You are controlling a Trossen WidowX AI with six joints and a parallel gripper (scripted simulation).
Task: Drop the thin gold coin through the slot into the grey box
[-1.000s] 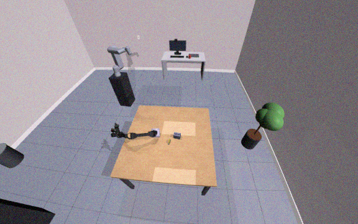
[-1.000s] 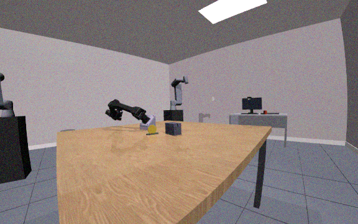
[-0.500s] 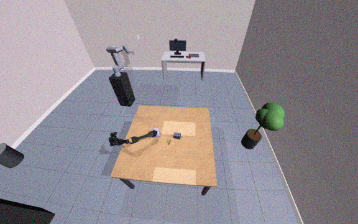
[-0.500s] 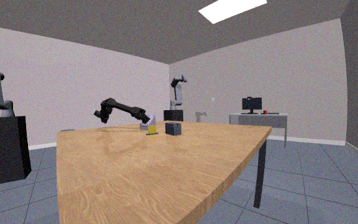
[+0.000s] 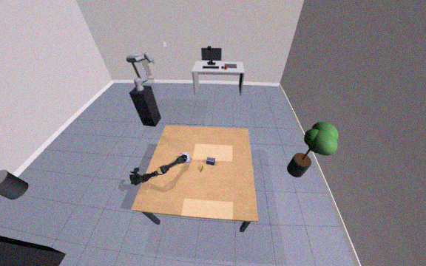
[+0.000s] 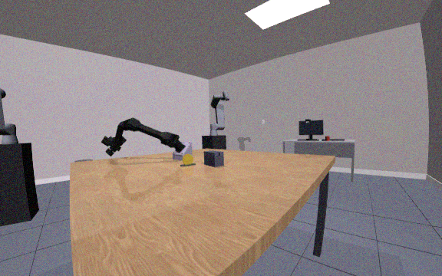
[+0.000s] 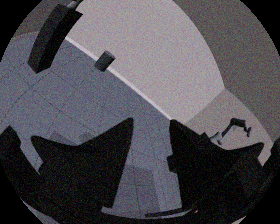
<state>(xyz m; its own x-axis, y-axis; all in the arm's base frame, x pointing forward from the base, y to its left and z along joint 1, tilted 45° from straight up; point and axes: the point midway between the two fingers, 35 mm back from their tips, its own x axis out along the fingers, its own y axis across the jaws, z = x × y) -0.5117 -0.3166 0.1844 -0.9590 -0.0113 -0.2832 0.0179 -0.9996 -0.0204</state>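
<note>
My gripper tip is 790 mm short of the gold coin, 280 mm to the right of it and 60 mm above it.
</note>
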